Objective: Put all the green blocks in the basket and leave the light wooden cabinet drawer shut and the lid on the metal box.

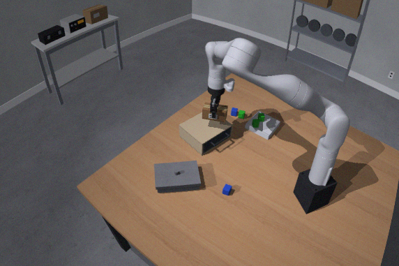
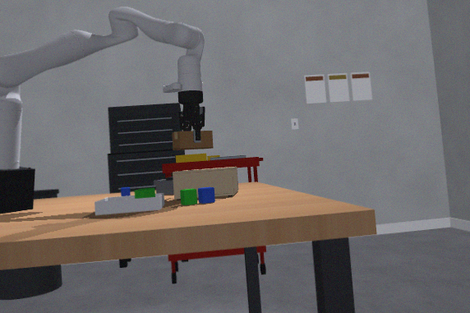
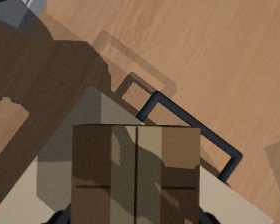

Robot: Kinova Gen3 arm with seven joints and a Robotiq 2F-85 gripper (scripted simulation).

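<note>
My hand is 20 mm short of the drawer, 20 mm to the right of it and 140 mm above it. The rest, counted from my hand: cardboard box right at my hand; then white basket 150 mm behind, 250 mm to the right, 160 mm below; then light wooden cabinet 30 mm ahead, 20 mm to the left, 140 mm below.
</note>
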